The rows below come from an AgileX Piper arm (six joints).
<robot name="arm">
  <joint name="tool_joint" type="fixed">
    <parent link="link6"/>
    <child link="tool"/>
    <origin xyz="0 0 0" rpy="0 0 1.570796"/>
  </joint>
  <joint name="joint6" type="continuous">
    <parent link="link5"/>
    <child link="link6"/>
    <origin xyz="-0.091 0 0" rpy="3.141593 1.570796 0"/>
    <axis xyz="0 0 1"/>
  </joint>
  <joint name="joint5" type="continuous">
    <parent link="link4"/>
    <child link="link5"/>
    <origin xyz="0 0 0" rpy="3.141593 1.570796 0"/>
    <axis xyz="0 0 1"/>
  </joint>
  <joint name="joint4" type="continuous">
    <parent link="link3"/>
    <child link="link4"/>
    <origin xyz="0.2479 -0.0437 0" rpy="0.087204 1.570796 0"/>
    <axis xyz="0 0 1"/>
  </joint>
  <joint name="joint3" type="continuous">
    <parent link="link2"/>
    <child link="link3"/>
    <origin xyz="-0.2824 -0.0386 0" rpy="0 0 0"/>
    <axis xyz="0 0 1"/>
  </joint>
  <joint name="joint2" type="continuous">
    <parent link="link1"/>
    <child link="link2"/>
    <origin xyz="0 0 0" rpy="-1.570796 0 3.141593"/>
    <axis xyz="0 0 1"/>
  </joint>
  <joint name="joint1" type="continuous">
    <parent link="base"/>
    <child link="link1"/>
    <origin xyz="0 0 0.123" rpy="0 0 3.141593"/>
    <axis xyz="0 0 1"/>
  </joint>
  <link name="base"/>
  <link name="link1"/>
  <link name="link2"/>
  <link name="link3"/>
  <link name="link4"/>
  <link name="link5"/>
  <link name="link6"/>
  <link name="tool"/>
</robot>
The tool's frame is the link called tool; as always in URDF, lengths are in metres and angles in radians. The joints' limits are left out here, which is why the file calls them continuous.
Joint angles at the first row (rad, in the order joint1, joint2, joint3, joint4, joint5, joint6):
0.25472 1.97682 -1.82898 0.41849 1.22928 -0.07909
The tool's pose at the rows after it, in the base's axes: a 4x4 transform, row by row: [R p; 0 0 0 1], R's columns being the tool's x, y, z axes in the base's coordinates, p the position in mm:
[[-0.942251 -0.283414 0.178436 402.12], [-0.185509 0.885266 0.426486 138.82], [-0.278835 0.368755 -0.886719 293.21], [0 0 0 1]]
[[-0.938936 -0.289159 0.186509 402.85], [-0.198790 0.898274 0.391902 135.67], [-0.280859 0.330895 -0.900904 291.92], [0 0 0 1]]
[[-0.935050 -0.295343 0.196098 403.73], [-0.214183 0.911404 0.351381 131.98], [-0.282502 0.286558 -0.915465 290.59], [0 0 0 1]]
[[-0.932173 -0.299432 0.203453 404.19], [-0.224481 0.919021 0.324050 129.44], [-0.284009 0.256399 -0.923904 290.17], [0 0 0 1]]
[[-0.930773 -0.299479 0.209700 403.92], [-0.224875 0.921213 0.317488 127.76], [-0.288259 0.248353 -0.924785 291.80], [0 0 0 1]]
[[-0.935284 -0.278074 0.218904 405.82], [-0.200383 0.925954 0.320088 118.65], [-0.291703 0.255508 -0.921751 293.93], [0 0 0 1]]
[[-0.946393 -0.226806 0.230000 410.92], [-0.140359 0.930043 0.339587 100.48], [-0.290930 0.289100 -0.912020 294.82], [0 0 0 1]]
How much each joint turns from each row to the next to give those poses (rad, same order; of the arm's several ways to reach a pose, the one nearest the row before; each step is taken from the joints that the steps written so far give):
-0.00113 0.00000 0.00000 -0.01748 0.00209 0.00000
0.00000 -0.00002 0.00003 -0.04055 -0.00001 -0.00001
-0.00001 0.00003 -0.00002 -0.04679 0.00000 -0.00001
0.00000 -0.00086 -0.00002 -0.03140 0.00002 0.00001
-0.00211 -0.00430 -0.00001 -0.00808 0.00000 0.00000
-0.02352 -0.00467 0.00000 0.00764 0.00098 0.00001
-0.05140 0.00000 -0.00002 0.03503 0.00002 0.00000

